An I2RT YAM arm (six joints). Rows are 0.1 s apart.
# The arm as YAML. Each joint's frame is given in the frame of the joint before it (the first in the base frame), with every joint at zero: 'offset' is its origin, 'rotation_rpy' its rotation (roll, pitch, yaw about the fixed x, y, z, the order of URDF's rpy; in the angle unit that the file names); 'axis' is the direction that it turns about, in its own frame. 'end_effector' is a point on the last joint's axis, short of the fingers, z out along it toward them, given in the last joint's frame.
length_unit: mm
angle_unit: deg
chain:
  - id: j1
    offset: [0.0, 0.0, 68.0]
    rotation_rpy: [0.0, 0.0, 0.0]
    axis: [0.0, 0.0, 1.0]
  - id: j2
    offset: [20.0, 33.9, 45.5]
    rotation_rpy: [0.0, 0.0, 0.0]
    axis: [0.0, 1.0, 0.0]
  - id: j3
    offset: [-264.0, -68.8, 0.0]
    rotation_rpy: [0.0, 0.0, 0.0]
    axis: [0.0, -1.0, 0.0]
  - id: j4
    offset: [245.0, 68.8, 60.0]
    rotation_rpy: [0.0, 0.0, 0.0]
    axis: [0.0, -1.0, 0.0]
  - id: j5
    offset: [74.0, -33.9, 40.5]
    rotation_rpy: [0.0, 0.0, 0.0]
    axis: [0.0, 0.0, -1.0]
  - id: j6
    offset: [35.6, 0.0, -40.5]
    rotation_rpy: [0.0, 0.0, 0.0]
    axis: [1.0, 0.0, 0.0]
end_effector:
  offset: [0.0, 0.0, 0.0]
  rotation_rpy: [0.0, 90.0, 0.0]
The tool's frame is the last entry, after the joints.
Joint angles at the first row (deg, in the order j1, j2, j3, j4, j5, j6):
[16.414 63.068 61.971 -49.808 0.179 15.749]
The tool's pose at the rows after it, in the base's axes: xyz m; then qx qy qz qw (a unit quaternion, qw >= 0):
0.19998, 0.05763, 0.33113, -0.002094, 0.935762, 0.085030, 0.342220
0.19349, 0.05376, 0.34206, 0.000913, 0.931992, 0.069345, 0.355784
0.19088, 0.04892, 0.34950, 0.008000, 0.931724, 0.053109, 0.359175
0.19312, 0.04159, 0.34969, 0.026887, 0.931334, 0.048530, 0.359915
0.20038, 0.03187, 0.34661, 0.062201, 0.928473, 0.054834, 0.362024
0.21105, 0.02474, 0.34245, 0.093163, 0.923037, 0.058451, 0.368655
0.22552, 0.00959, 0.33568, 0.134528, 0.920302, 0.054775, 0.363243
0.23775, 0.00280, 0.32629, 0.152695, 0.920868, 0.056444, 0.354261
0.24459, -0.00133, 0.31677, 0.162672, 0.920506, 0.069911, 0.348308
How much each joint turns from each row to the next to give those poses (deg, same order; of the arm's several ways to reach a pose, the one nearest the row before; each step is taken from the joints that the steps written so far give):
[-0.084 -1.806 1.290 -0.917 1.304 -0.235]
[-0.184 -1.256 1.671 -1.813 2.010 -0.610]
[-0.875 -0.211 1.703 -1.959 1.474 -0.574]
[-2.269 0.103 0.083 0.055 -0.252 0.151]
[-3.388 0.688 -0.575 1.740 -1.423 1.506]
[-2.477 1.372 -0.633 2.918 -0.598 1.595]
[-4.439 2.655 -0.026 1.992 -1.028 1.091]
[-1.908 2.503 -0.472 1.934 -0.894 0.651]
[-1.277 1.267 -1.315 2.148 -1.977 0.691]

